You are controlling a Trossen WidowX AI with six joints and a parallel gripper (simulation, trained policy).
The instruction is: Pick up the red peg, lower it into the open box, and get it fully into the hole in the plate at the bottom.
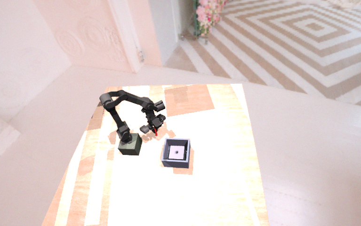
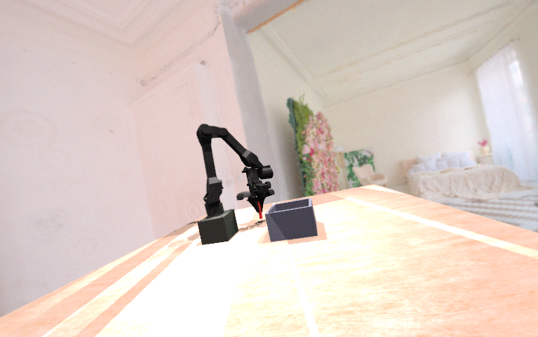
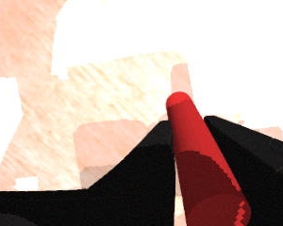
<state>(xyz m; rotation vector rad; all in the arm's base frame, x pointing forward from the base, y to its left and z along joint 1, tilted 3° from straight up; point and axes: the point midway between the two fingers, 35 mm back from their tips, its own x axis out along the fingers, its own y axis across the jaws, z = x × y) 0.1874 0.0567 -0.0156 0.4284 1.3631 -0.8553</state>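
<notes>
Now: gripper tip 170 mm to the left of the grey box, 130 mm short of it and 30 mm above it. Round my gripper tip: red peg (10 mm above).
</notes>
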